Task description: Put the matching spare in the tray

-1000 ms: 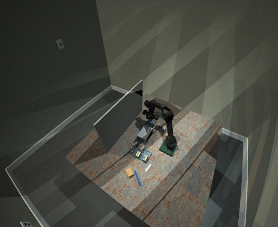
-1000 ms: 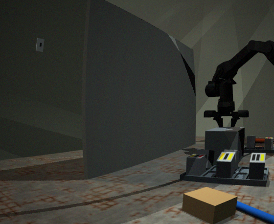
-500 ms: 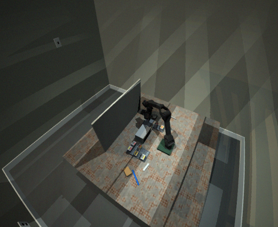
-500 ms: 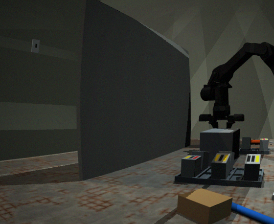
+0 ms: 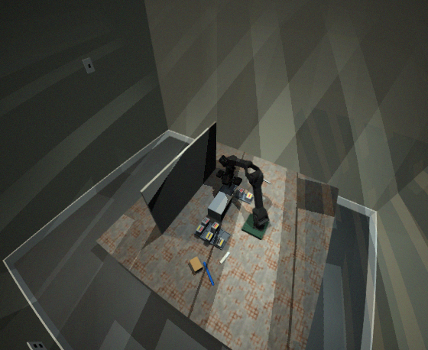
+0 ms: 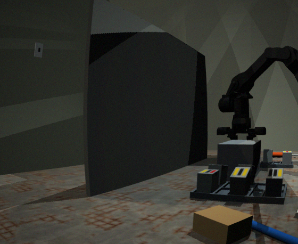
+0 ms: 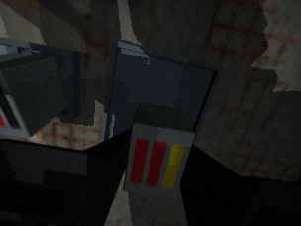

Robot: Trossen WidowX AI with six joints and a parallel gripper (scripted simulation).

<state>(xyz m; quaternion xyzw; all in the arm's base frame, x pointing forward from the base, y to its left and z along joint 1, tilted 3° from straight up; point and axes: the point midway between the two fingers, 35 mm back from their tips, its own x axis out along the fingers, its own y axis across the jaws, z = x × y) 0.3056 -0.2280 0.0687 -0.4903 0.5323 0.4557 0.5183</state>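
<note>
Right now the flat tray is 3 cm below my gripper tip. From my gripper tip the other things lie so: tall grey panel 22 cm ahead, 19 cm to the left, 19 cm above; then small rack 14 cm behind, 4 cm to the left, 3 cm below; then grey mounted unit 22 cm to the left, 2 cm behind, 1 cm above.
</note>
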